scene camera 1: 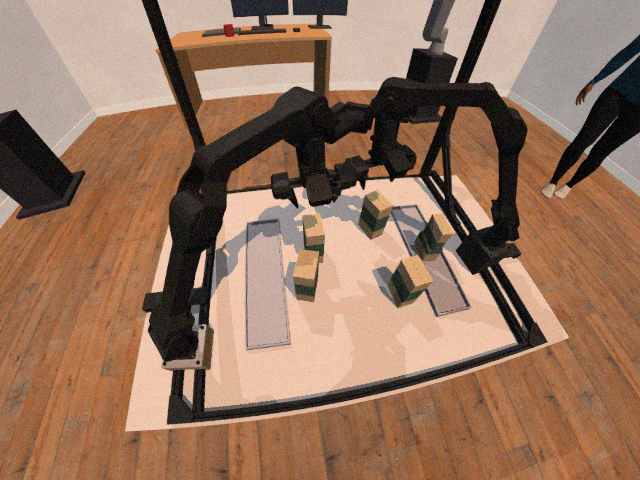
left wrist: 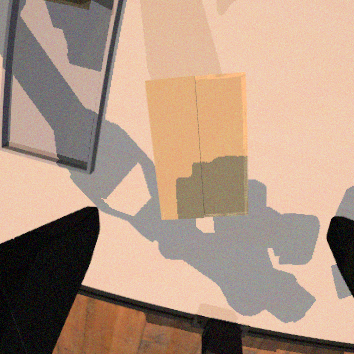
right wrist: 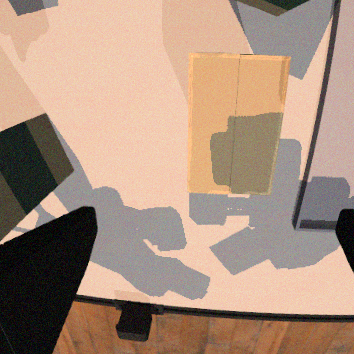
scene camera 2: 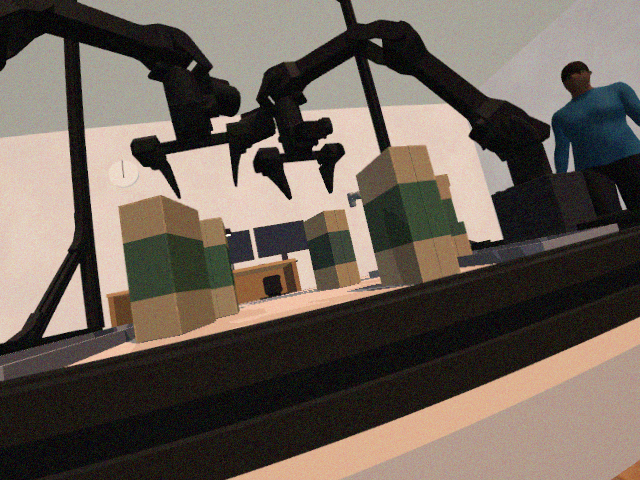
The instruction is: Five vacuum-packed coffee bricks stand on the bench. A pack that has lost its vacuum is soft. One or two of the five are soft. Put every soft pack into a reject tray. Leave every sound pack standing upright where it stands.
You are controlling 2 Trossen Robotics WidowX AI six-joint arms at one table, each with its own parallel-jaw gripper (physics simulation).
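Places are measured from the left arm's base along level axes (x ahead, y left, z up), in millimetres.
Pixels of known places: left gripper, between the fingertips: (scene camera 1: 377,185) (left wrist: 216,223) (scene camera 2: 311,196); right gripper, between the fingertips: (right wrist: 218,219) (scene camera 2: 208,192); left arm's base, origin of its link: (scene camera 1: 491,240) (scene camera 2: 534,183); right arm's base, origin of its link: (scene camera 1: 183,345).
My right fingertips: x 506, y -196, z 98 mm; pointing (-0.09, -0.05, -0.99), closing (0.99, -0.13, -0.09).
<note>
Ahead of a thing's pixels: the offset from my right fingertips to its top centre. "spot": to the spot under its first point.
Several tan-and-green coffee bricks stand upright: front left (scene camera 1: 306,275) (scene camera 2: 170,268), back left (scene camera 1: 313,235) (scene camera 2: 220,268) (right wrist: 237,100), back middle (scene camera 1: 375,214) (scene camera 2: 333,248) (left wrist: 200,125), front right (scene camera 1: 409,280) (scene camera 2: 408,217), and back right (scene camera 1: 434,237), apparently inside the right-hand tray {dx -343, dy +122, dz -186 mm} (scene camera 1: 448,294) (left wrist: 30,110). The left-hand tray {dx +172, dy +49, dz -186 mm} (scene camera 1: 266,299) (right wrist: 345,125) looks empty. My left gripper (scene camera 1: 377,183) (scene camera 2: 310,195) (left wrist: 216,223) is open above the back middle brick. My right gripper (scene camera 1: 315,203) (scene camera 2: 207,191) (right wrist: 218,219) is open above the back left brick. Softness does not show.
A black frame (scene camera 1: 330,400) borders the bench, with upright posts at the back. The two grippers hang close together near the back. The back middle brick's side {spot: dx -180, dy -22, dz -137 mm} (right wrist: 30,165) shows at the left of the right wrist view. A desk (scene camera 1: 248,51) and a person (scene camera 1: 615,108) are beyond the bench.
</note>
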